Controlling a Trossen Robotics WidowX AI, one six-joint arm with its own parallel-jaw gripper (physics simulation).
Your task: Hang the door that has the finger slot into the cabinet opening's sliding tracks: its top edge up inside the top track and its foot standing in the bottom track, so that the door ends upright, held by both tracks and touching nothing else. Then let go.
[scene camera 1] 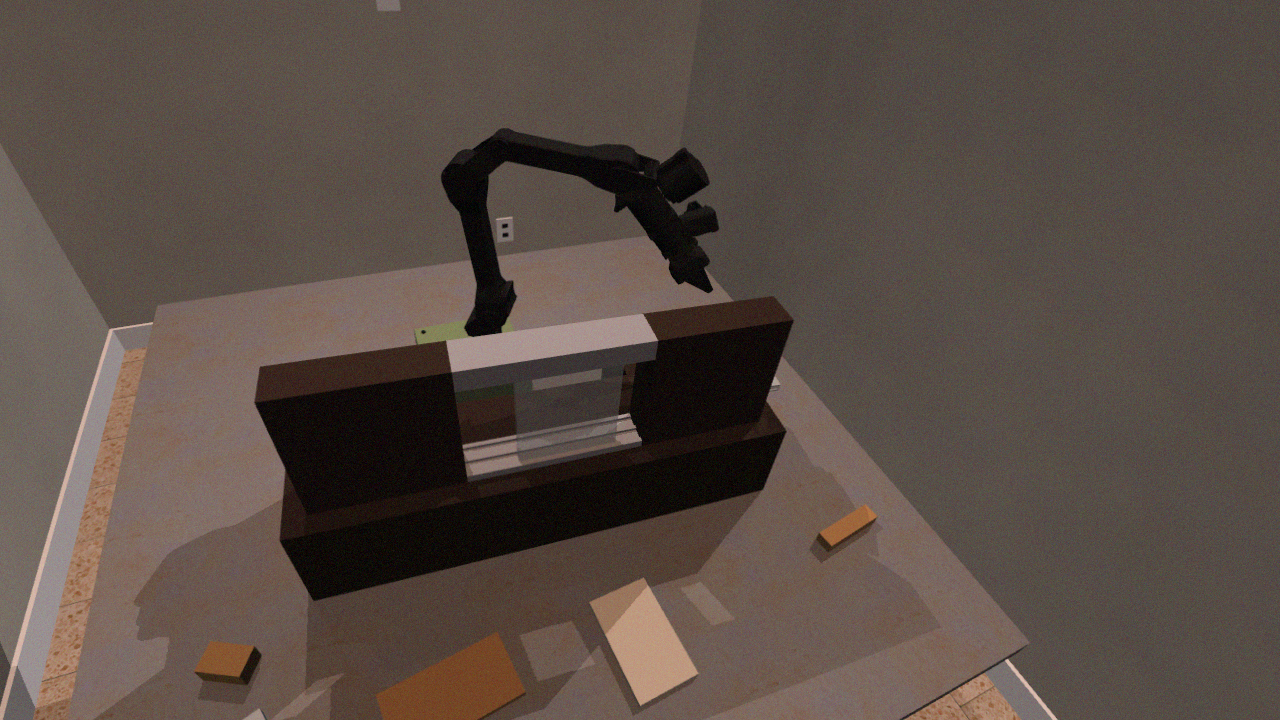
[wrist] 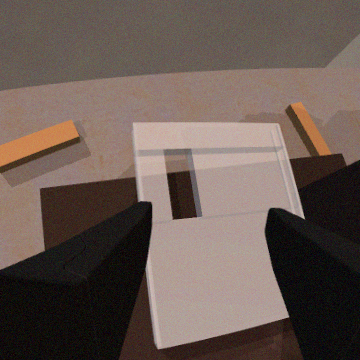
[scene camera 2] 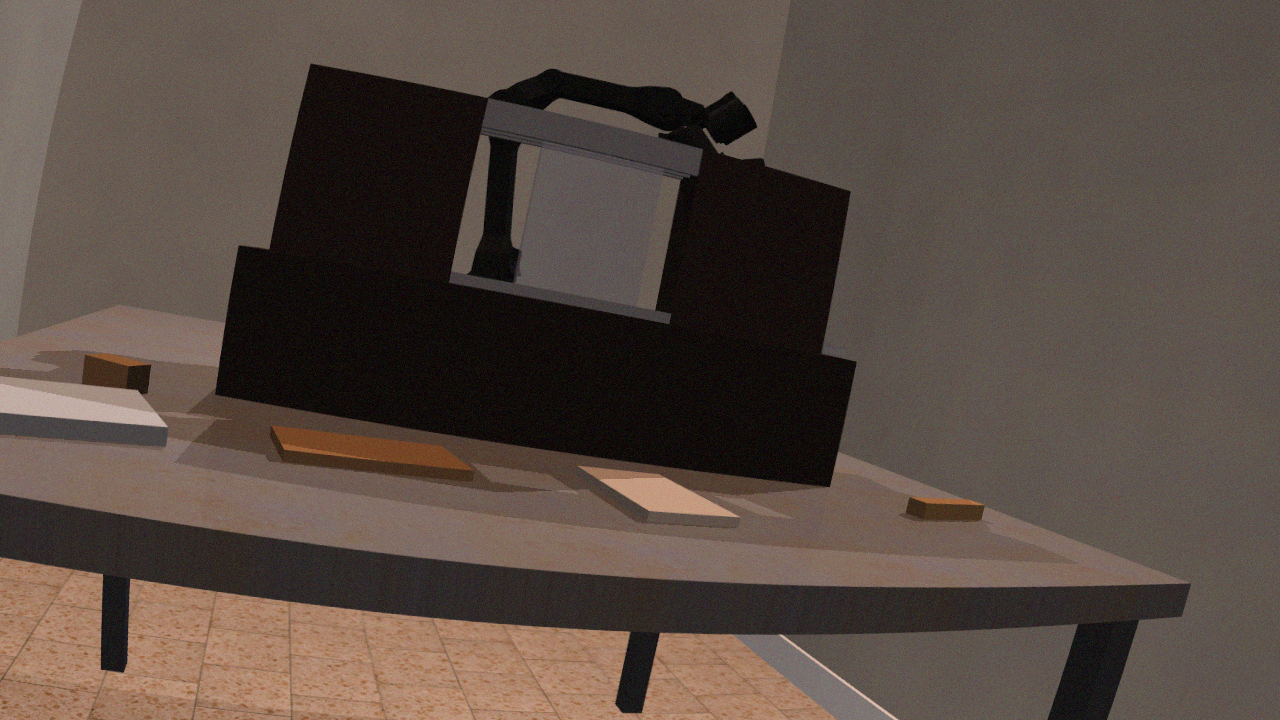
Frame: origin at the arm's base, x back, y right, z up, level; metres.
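Seen in the pictures: gripper, between the fingertips: [scene camera 1: 708, 286] [wrist: 209, 216].
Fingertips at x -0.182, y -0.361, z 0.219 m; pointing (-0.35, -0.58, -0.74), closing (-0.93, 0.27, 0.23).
Pixels of each thing's middle, then the offset from my fingertips to it. "spot": a spot on its surface instead. Level surfaces: height alone.
- pale door, middle of its body: [wrist: 227, 217] dx -0.068, dy -0.012, dz -0.128 m
- dark finger slot, a spot on its surface: [wrist: 184, 195] spot: dx -0.037, dy -0.040, dz -0.135 m
- light top track, middle of its body: [scene camera 2: 589, 139] [scene camera 1: 554, 350] dx -0.170, dy +0.319, dz +0.063 m
- grooved bottom track, middle of its body: [scene camera 2: 555, 305] [scene camera 1: 553, 449] dx -0.170, dy +0.319, dz -0.139 m
- grey panel, middle of its body: [scene camera 2: 589, 223] [scene camera 1: 568, 407] dx -0.182, dy +0.302, dz -0.037 m
- table, height of its surface: dz -0.299 m
- orange board, middle of its body: [scene camera 2: 368, 453] [scene camera 1: 451, 694] dx -0.417, dy +0.524, dz -0.294 m
- cream board, middle of its body: [scene camera 2: 653, 495] [scene camera 1: 641, 638] dx -0.424, dy +0.254, dz -0.294 m
- white slab, middle of its body: [scene camera 2: 62, 408] dx -0.464, dy +0.800, dz -0.291 m
A pale door [wrist: 215, 275] with a dark finger slot [wrist: 184, 195] rests on a dark brown support in the wrist view. My gripper [wrist: 209, 216] [scene camera 1: 702, 284] is partly open and empty, with its fingertips over the door's two sides in the wrist view; the height gap cannot be judged. In scene camera 1 the gripper is behind the cabinet's right part. The dark cabinet [scene camera 1: 375, 447] [scene camera 2: 537, 385] has a light top track [scene camera 1: 554, 351] [scene camera 2: 590, 134] and a grooved bottom track [scene camera 1: 492, 460] [scene camera 2: 572, 300]. A grey panel [scene camera 1: 568, 407] [scene camera 2: 590, 223] shows upright through the opening.
On the table [scene camera 1: 205, 376] in front of the cabinet lie an orange board [scene camera 1: 452, 680] [scene camera 2: 371, 452], a cream board [scene camera 1: 642, 640] [scene camera 2: 657, 494], and orange blocks [scene camera 1: 226, 660] [scene camera 1: 845, 526] at both sides. A white slab [scene camera 2: 76, 413] lies at front left. A green plate [scene camera 1: 438, 334] is by the arm's base.
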